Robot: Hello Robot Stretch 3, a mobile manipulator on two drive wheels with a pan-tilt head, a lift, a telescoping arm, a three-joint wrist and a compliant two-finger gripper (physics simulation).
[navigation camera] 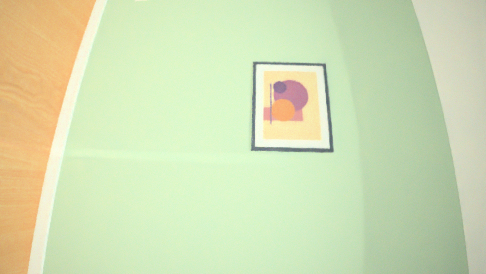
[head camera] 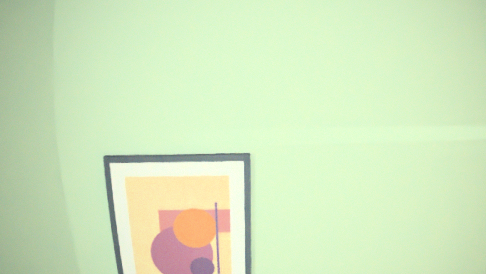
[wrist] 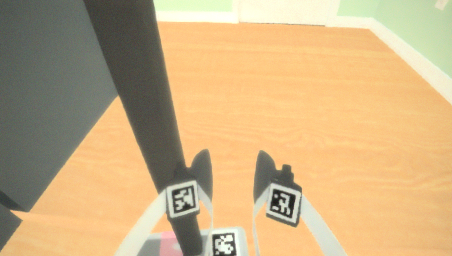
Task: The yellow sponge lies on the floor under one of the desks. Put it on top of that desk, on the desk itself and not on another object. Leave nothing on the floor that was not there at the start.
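Places are measured from the robot's base along level axes (x ahead, y left, z up), in metres.
Pixels of known places: gripper, fingertip midpoint: (wrist: 233, 167).
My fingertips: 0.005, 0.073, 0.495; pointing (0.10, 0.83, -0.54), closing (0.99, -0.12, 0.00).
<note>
Behind a point stands the place of what it marks, as x, y, z.
The yellow sponge does not show in the three views. My gripper (wrist: 233, 167) {0.005, 0.073, 0.495} is open in the lower middle of the wrist view, with wooden floor (wrist: 320, 120) {0.471, 0.670, 0.000} visible between and beyond its fingers. A dark upright post (wrist: 145, 85) runs down the left part of the wrist view, close behind the left finger. A large dark grey panel (wrist: 45, 95) {-0.557, 0.602, 0.248} stands left of the post. I cannot tell whether the post or the panel belongs to a desk.
A white door (wrist: 287, 11) {0.691, 1.972, 0.111} and a green wall (wrist: 407, 25) {1.349, 1.379, 0.182} with a white baseboard stand beyond the floor. A framed picture (head camera: 245, 210) {1.114, 0.213, 1.273} (navigation camera: 254, 107) {1.126, 0.281, 1.269} hangs on the green wall. A grey and pink thing (wrist: 170, 241) {-0.113, 0.145, 0.161} shows partly at the wrist view's bottom edge.
</note>
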